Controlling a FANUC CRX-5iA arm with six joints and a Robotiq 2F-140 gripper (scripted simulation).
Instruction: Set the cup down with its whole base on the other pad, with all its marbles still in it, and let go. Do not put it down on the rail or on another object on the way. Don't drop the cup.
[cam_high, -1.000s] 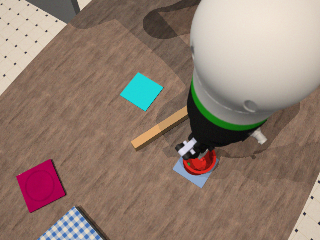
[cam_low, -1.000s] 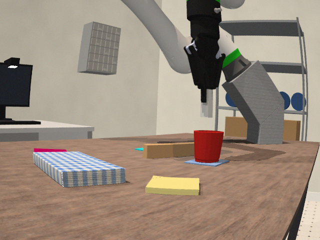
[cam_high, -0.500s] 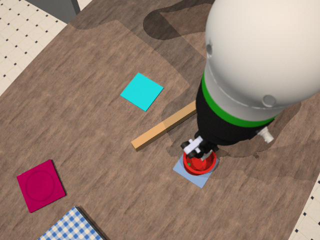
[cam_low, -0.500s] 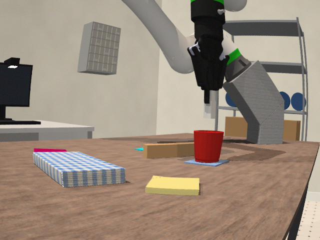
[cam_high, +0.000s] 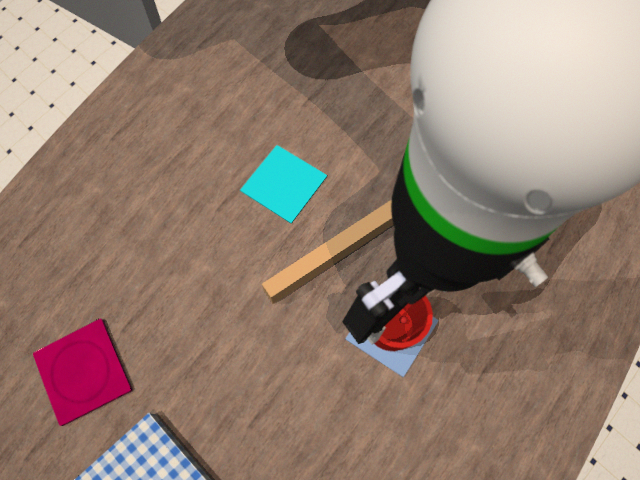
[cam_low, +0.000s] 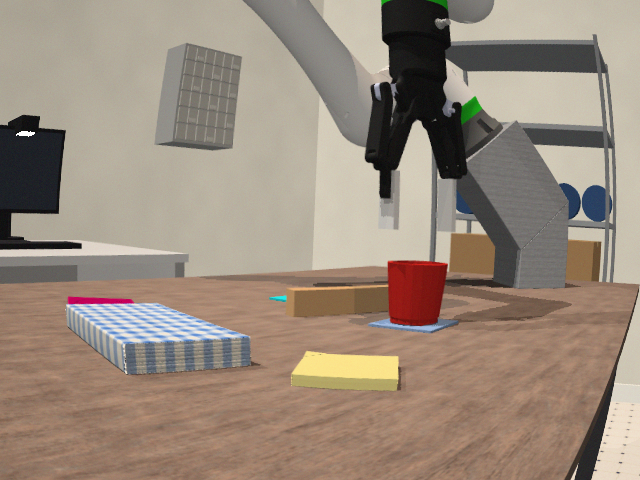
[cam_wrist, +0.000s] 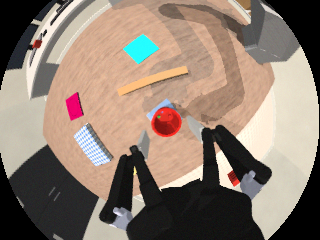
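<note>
The red cup lies 11 cm below my hand. The rest, counted from my hand: orange rail (7 cm behind, 9 cm to the right, 13 cm below); then blue marble (1 cm behind, 2 cm to the right, 12 cm below); then blue-checked cloth stack (29 cm ahead, 18 cm to the right, 12 cm below).
</note>
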